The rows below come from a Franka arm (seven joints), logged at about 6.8 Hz.
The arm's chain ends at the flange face. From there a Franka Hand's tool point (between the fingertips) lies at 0.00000 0.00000 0.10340 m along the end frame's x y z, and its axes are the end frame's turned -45 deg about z.
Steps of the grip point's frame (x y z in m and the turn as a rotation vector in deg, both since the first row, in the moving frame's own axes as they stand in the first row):
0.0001 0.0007 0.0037 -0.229 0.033 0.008
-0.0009 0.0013 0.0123 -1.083 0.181 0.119
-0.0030 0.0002 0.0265 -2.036 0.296 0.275
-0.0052 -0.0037 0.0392 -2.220 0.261 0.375
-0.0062 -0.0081 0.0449 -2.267 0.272 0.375
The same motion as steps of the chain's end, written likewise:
0.0002 0.0002 0.0037 -0.139 0.185 0.008
-0.0013 0.0004 0.0123 -0.638 0.894 0.119
-0.0049 0.0000 0.0266 -1.230 1.649 0.275
-0.0095 -0.0014 0.0393 -1.385 1.754 0.375
-0.0133 -0.0039 0.0450 -1.411 1.795 0.375

